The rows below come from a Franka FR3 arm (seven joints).
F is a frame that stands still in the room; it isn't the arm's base.
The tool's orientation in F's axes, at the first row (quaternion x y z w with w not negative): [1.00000, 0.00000, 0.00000, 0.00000]
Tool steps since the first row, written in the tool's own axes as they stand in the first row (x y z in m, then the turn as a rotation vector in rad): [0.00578, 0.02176, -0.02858, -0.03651, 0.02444, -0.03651]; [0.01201, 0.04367, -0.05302, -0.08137, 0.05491, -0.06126]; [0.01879, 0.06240, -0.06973, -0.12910, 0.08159, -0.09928]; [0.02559, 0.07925, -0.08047, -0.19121, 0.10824, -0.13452]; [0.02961, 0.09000, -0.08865, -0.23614, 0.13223, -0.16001]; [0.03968, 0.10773, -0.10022, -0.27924, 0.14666, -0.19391]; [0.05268, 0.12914, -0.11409, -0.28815, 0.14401, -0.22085]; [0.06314, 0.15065, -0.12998, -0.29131, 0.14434, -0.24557]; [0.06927, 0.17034, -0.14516, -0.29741, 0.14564, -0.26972]
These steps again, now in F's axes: [0.00578, -0.02176, 0.02858, -0.03651, -0.02444, 0.03651]; [0.01201, -0.04367, 0.05302, -0.08137, -0.05491, 0.06126]; [0.01879, -0.06240, 0.06973, -0.12910, -0.08159, 0.09928]; [0.02559, -0.07925, 0.08047, -0.19121, -0.10824, 0.13452]; [0.02961, -0.09000, 0.08865, -0.23614, -0.13223, 0.16001]; [0.03968, -0.10773, 0.10022, -0.27924, -0.14666, 0.19391]; [0.05268, -0.12914, 0.11409, -0.28815, -0.14401, 0.22085]; [0.06314, -0.15065, 0.12998, -0.29131, -0.14434, 0.24557]; [0.06927, -0.17034, 0.14516, -0.29741, -0.14564, 0.26972]
